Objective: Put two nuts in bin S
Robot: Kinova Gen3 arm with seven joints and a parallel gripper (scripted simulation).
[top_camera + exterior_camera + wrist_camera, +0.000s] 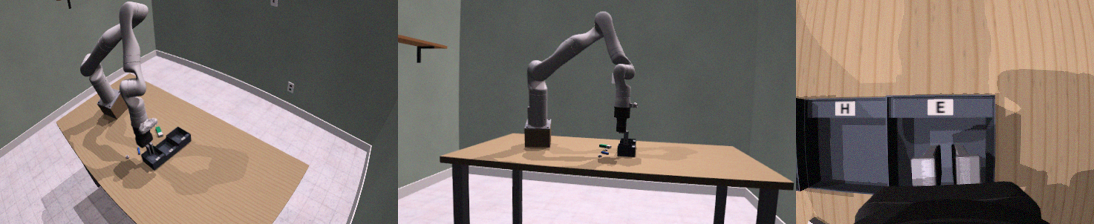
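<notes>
Right now the bin is 9 cm to the left of my hand, 4 cm below it and 1 cm behind it. The rest, counted from my hand: blue rod 10 cm behind, 6 cm below, 2 cm to the right; then brass-coloured nut 11 cm behind, 6 cm below, 1 cm to the left.
</notes>
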